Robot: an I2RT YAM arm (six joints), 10 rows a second.
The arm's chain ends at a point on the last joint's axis. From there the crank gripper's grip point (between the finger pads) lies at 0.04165 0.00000 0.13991 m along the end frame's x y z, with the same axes.
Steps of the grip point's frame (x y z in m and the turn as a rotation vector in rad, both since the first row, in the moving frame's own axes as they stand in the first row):
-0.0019, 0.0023, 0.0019, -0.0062, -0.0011, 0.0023
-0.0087, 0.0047, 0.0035, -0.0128, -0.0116, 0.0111
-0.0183, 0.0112, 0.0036, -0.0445, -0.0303, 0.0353
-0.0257, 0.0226, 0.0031, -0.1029, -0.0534, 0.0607
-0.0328, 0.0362, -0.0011, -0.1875, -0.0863, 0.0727
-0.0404, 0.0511, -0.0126, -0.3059, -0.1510, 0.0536
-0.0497, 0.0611, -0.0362, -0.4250, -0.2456, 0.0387
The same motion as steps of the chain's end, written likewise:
-0.0017, 0.0013, 0.0019, -0.0062, -0.0011, 0.0023
-0.0071, 0.0025, 0.0030, -0.0128, -0.0116, 0.0111
-0.0139, 0.0036, 0.0026, -0.0445, -0.0303, 0.0353
-0.0177, 0.0058, 0.0020, -0.1029, -0.0534, 0.0607
-0.0196, 0.0073, -0.0014, -0.1875, -0.0863, 0.0727
-0.0180, 0.0066, -0.0104, -0.3059, -0.1510, 0.0536
-0.0143, 0.0010, -0.0292, -0.4250, -0.2456, 0.0387

